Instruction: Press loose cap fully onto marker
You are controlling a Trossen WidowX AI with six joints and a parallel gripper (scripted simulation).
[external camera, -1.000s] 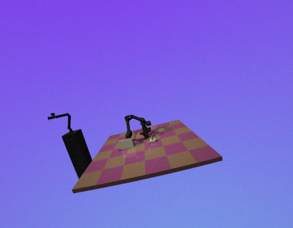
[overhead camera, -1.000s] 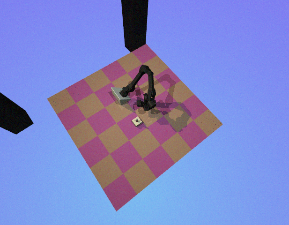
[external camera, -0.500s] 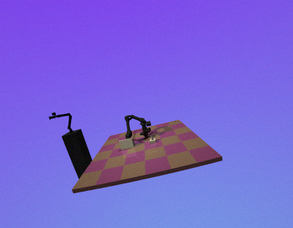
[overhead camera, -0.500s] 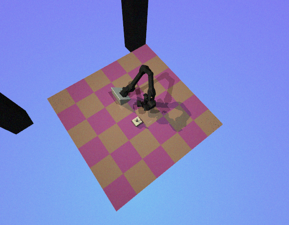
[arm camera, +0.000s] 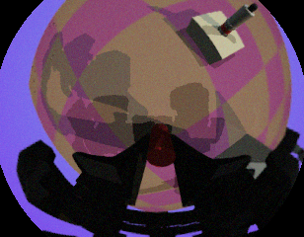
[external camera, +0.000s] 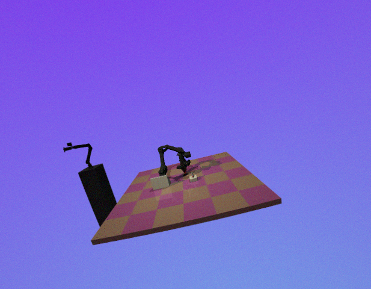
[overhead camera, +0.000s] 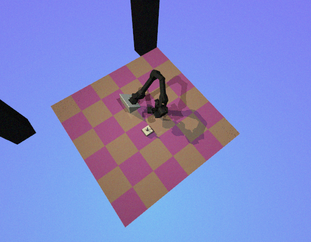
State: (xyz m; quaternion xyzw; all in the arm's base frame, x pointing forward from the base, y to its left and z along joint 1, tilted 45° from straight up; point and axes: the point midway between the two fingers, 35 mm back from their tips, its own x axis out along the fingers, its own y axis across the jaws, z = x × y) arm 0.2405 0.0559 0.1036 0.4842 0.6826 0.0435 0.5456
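Right now my gripper tip is 7 cm short of the pale holder block, 17 cm to the left of it and 3 cm above it. The rest, counted from my gripper tip: red cap: 1 cm above.
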